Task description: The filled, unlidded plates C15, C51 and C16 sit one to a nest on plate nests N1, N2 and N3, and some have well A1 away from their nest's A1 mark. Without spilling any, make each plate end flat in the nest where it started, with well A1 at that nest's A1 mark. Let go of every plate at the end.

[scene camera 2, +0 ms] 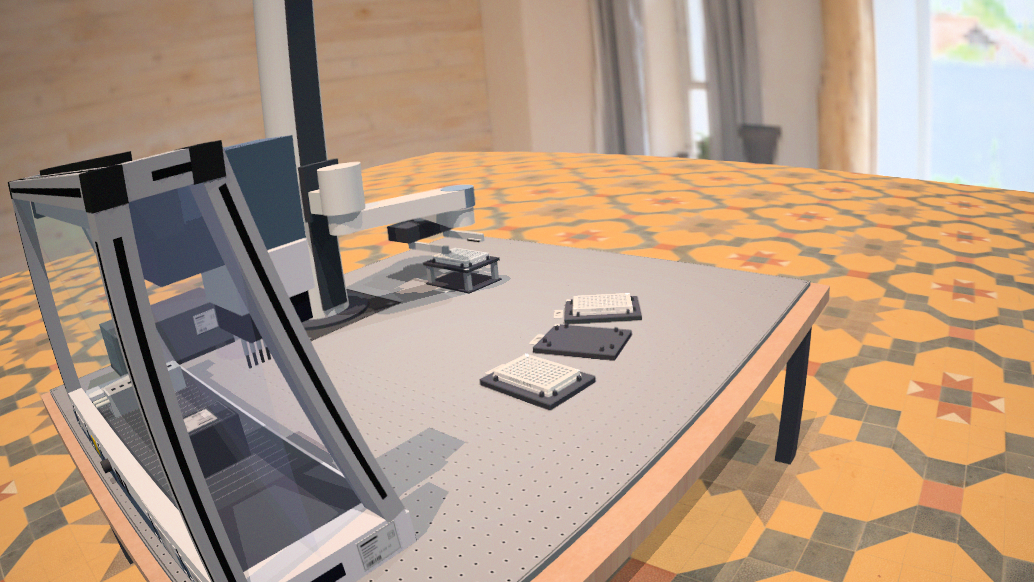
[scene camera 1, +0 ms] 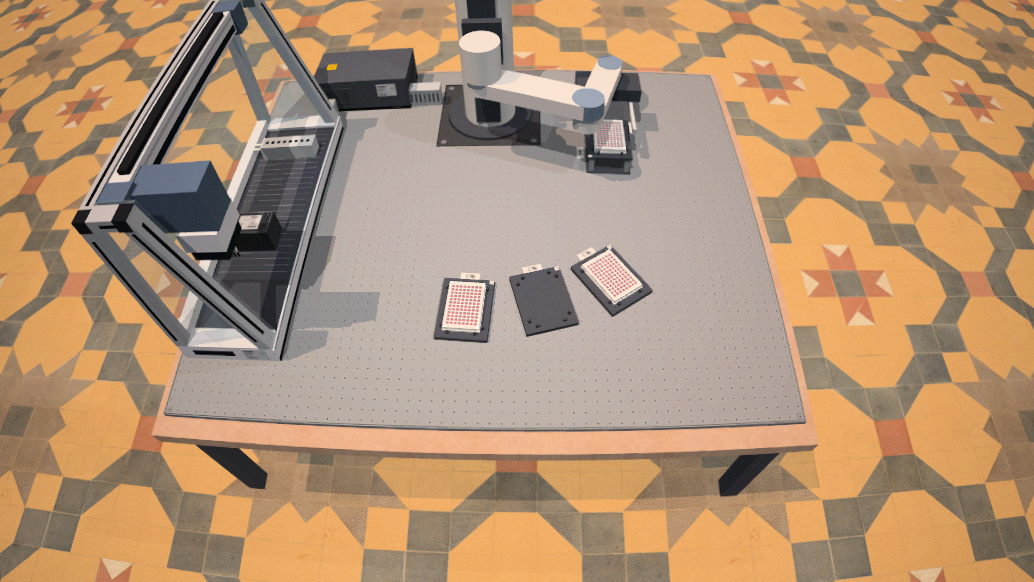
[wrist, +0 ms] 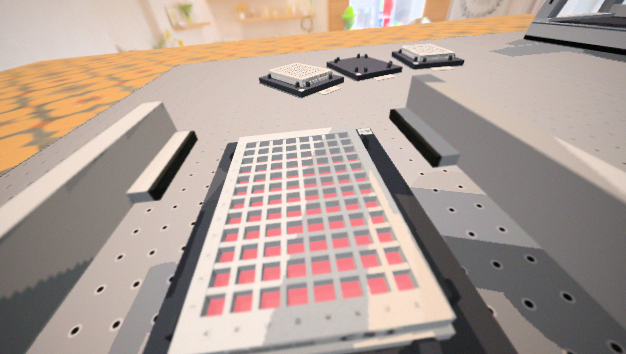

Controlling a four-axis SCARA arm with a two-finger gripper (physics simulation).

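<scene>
A white plate with red-filled wells (scene camera 1: 609, 137) (scene camera 2: 464, 255) (wrist: 300, 220) lies flat on a raised dark stand (scene camera 2: 470, 268) (wrist: 196, 245) beside the arm's base. My gripper (scene camera 1: 612, 119) (scene camera 2: 460, 244) (wrist: 292, 108) is open, its fingers apart from the plate's long sides and slightly above it. Another filled plate (scene camera 1: 463, 306) (scene camera 2: 536, 374) (wrist: 426, 51) sits in the left nest in scene camera 1. A third filled plate (scene camera 1: 612, 276) (scene camera 2: 602, 303) (wrist: 300, 73) sits in the right nest. The middle nest (scene camera 1: 544, 300) (scene camera 2: 582, 341) (wrist: 364, 66) holds no plate. Plate names and A1 wells are unreadable.
A gantry machine (scene camera 1: 311, 242) stands along the left of the table. A black box (scene camera 1: 369, 78) stands at the back left. The arm's column base (scene camera 1: 452, 133) is left of the raised stand. The stand's white corner mark (wrist: 365, 131) shows at its far right corner.
</scene>
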